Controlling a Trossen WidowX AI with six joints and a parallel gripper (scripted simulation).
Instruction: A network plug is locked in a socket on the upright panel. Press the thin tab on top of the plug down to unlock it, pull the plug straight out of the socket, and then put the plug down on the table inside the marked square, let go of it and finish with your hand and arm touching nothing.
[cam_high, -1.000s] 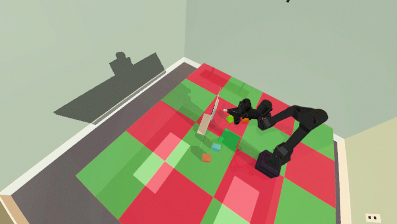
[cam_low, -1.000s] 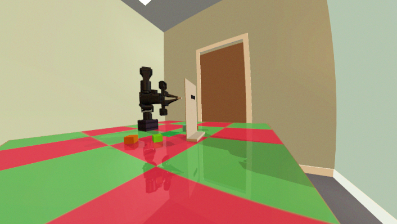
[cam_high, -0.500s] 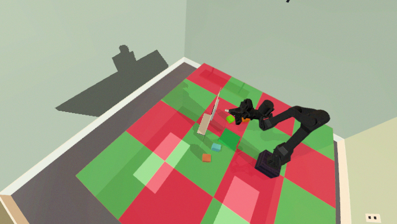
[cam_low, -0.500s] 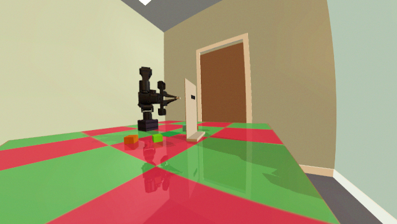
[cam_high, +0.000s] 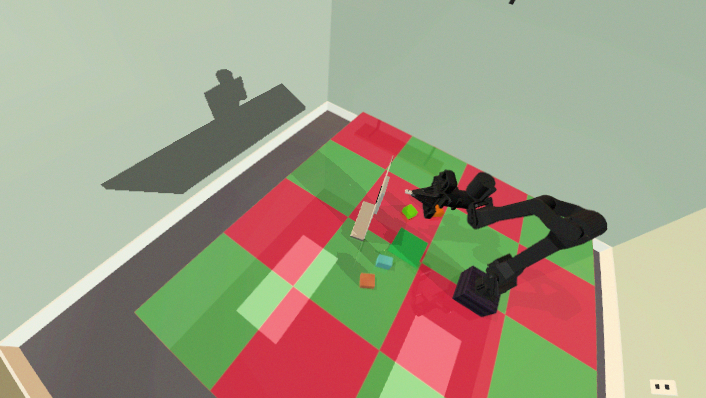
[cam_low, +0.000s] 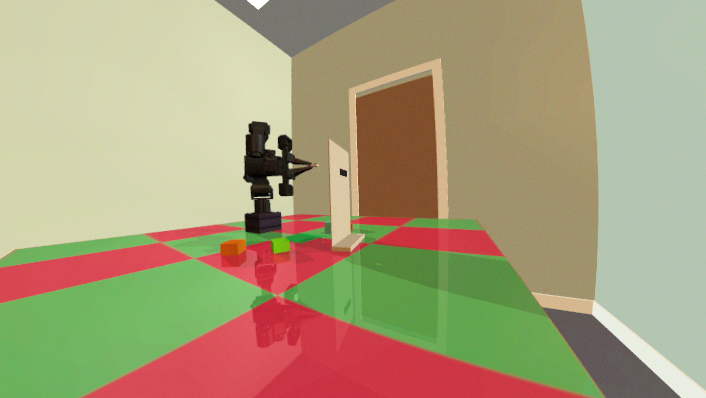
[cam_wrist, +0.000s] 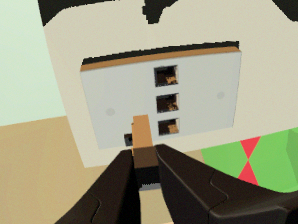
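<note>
The green square lies 8 cm behind my gripper tip, 4 cm to the left of it and 24 cm below it. Also, from my gripper tip: beige panel 10 cm ahead, 2 cm to the left, 11 cm below; then network plug 1 cm ahead; then lime cube 5 cm behind, 11 cm to the right, 23 cm below.
</note>
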